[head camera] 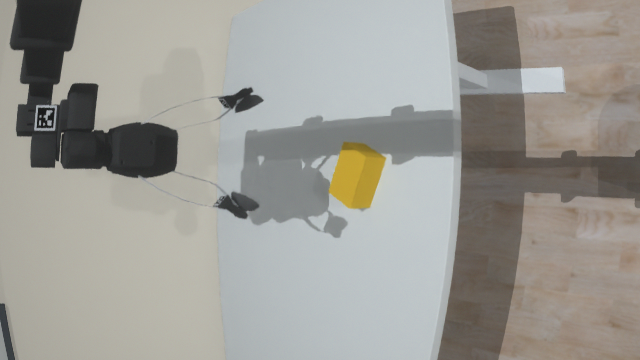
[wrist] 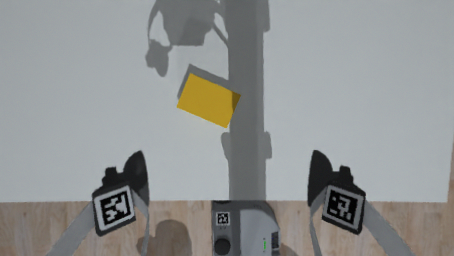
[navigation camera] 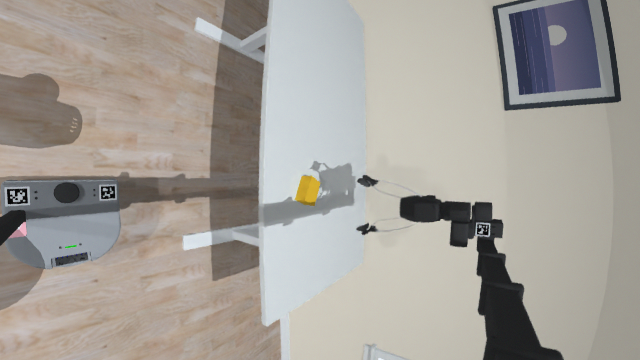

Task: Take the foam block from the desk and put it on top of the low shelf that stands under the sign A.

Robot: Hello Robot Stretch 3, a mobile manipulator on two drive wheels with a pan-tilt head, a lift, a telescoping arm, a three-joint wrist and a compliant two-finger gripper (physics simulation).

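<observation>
The yellow foam block lies on the white desk. My gripper is open, with nothing between its fingertips. In the head and navigation views its fingers point toward the block, from the wall side of the desk, and stand apart from it. In the wrist view the block lies beyond the fingertips, a little left of the middle between them. The low shelf and the sign A do not show in these views.
A beige wall runs along the desk's far edge. A framed picture hangs on it. My base stands on the wooden floor on the desk's other side. White desk feet reach out onto the floor.
</observation>
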